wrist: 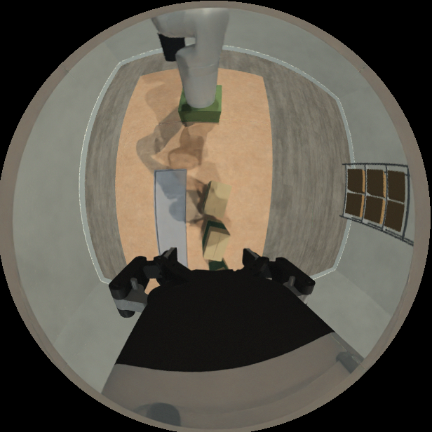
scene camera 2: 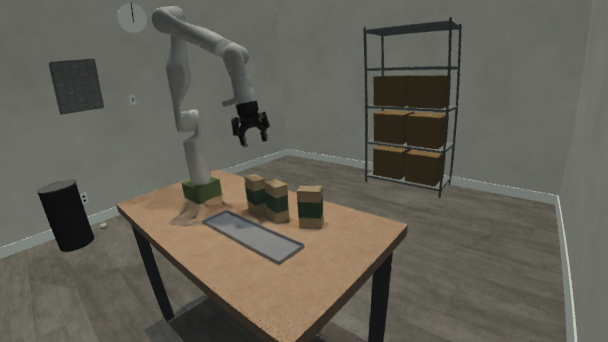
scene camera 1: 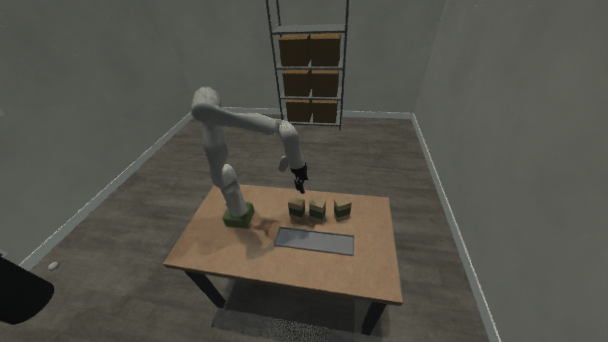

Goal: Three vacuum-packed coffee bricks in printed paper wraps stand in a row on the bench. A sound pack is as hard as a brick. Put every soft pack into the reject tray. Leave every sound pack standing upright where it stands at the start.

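Seen in the pictures: gripper, fingertip midpoint: (scene camera 2: 255,143) (scene camera 1: 304,186); arm's base at its link origin: (scene camera 2: 201,181) (scene camera 1: 239,210).
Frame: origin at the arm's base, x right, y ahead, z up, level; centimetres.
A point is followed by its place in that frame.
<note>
Three tan coffee packs with dark green bands stand upright in a row on the bench. The left pack (scene camera 1: 296,209) {y 33.4, x -4.2, z 3.0 cm} (scene camera 2: 256,196) {y 36.3, x -4.8, z 0.3 cm} (wrist: 218,198) is nearest the arm's base. The middle pack (scene camera 1: 317,210) {y 45.0, x -5.1, z 3.6 cm} (scene camera 2: 276,201) {y 47.8, x -5.0, z 1.3 cm} (wrist: 217,244) stands close beside it. The right pack (scene camera 1: 342,209) {y 58.3, x -8.4, z 3.2 cm} (scene camera 2: 310,208) {y 59.8, x -9.6, z 0.2 cm} stands a little farther off and is mostly hidden by the gripper in the wrist view. The grey reject tray (scene camera 1: 320,242) {y 48.7, x 7.4, z -7.2 cm} (scene camera 2: 260,238) {y 51.1, x 6.2, z -7.3 cm} (wrist: 170,232) lies alongside the row and holds no pack. My gripper (scene camera 1: 300,190) {y 38.6, x -5.4, z 21.1 cm} (scene camera 2: 255,142) {y 38.6, x -5.4, z 21.1 cm} (wrist: 210,255) is open and empty, high above the packs.
The wooden bench (scene camera 1: 240,260) {y 10.0, x 24.9, z -7.6 cm} (scene camera 2: 320,280) {y 79.8, x 9.2, z -7.6 cm} (wrist: 245,145) carries the arm's green base block (scene camera 1: 231,220) {y -2.0, x 6.7, z -1.0 cm} (scene camera 2: 202,191) {y 5.7, x 2.9, z -2.6 cm} (wrist: 200,116) at its left end. A shelf rack (scene camera 1: 309,29) (scene camera 2: 365,125) with brown boxes stands on the floor well behind the bench. A black bin (scene camera 2: 66,215) stands beyond the base end.
</note>
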